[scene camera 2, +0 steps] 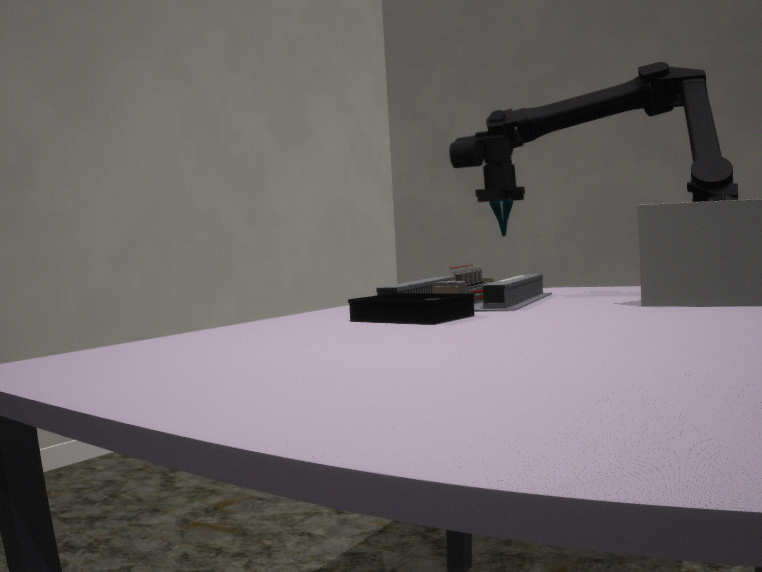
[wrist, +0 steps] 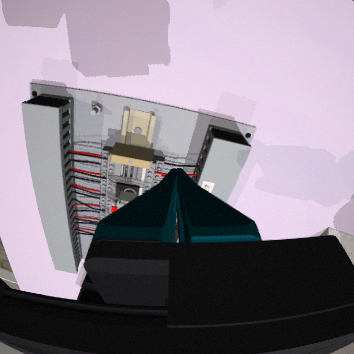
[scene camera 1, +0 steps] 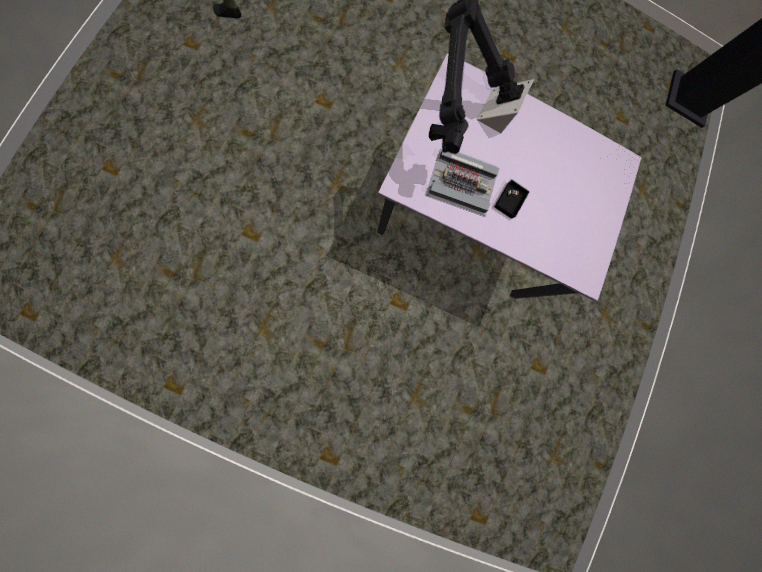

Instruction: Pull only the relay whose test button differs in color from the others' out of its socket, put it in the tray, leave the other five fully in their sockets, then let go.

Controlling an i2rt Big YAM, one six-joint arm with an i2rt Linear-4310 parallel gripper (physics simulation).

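Places are measured from the arm's base along level axes (x left, y back, z up), in metres.
Where they show: gripper, between the fingertips: [scene camera 2: 504,236] [wrist: 176,176] [scene camera 1: 444,152]; arm's base, origin of its link: [scene camera 2: 721,241] [scene camera 1: 510,95].
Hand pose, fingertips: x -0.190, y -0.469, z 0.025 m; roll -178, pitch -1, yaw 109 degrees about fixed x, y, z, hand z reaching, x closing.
Observation:
Things, the pixels of their centre, and the offset from my fingertips. "spot": a spot on its surface instead. Level surfaces: height alone.
- relay panel, middle of its body: [wrist: 126,209] [scene camera 1: 463,182] dx +0.154, dy -0.021, dz -0.119 m
- dark-framed position, a spot on its surface: [wrist: 129,192] spot: dx +0.086, dy -0.024, dz -0.077 m
- red button, middle of its body: [wrist: 113,209] dx +0.098, dy -0.035, dz -0.056 m
- black tray, a spot on its surface: [scene camera 2: 393,310] spot: dx +0.471, dy +0.006, dz -0.105 m
- tan end block, middle of its body: [wrist: 132,154] dx +0.051, dy -0.032, dz -0.099 m
- pink table, height of its surface: dz -0.125 m
My gripper [scene camera 2: 503,232] [wrist: 176,176] is shut and empty, fingers pointing down above the relay panel [scene camera 1: 461,195] [wrist: 175,116]. In scene camera 1 its fingers are hidden under the wrist. The row of relays [scene camera 1: 462,179] [scene camera 2: 469,275] runs along the panel's middle between wire ducts. In the wrist view a dark-framed position [wrist: 129,192] shows near the tan end block, with no coloured button visible on it. A red button [wrist: 114,210] shows just past it; my fingers cover the rest of the row. The black tray [scene camera 2: 393,310] stands beside the panel, with small pale and reddish details inside in scene camera 1.
Grey wire ducts [scene camera 2: 513,292] [wrist: 46,185] flank the relays, with red and black wires between. A tan end block [wrist: 131,155] sits on the rail. The arm's pale mounting block [scene camera 1: 501,110] [scene camera 2: 698,255] stands on the pink table [scene camera 1: 566,184] [scene camera 2: 369,394].

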